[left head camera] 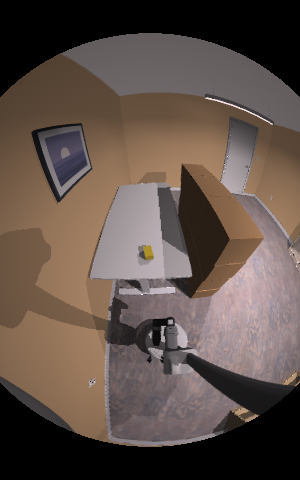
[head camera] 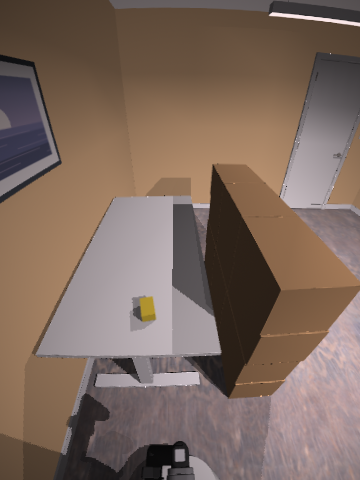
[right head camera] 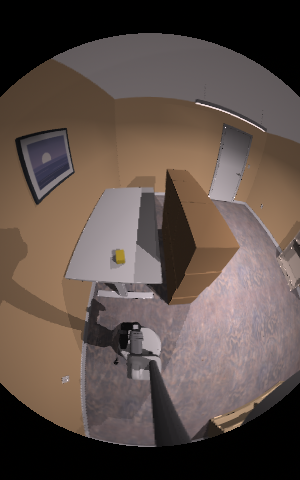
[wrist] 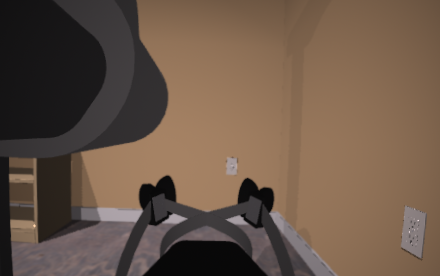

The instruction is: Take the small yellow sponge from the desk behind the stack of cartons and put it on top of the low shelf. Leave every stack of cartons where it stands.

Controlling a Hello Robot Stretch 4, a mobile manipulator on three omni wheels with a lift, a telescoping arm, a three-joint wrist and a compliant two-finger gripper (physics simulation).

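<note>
A small yellow sponge lies on the near part of the white desk. A long stack of brown cartons stands along the desk's right side. My gripper is open and empty in the wrist view. It is near my base, away from the sponge, and faces a wall. A low wooden shelf shows in part at the left of the wrist view. Wooden furniture, perhaps this shelf, is cut off at the lower right of both side head views.
The left wall with a framed picture runs close beside the desk. A pale furniture piece stands at the right edge of the side head views. A grey door is in the far wall.
</note>
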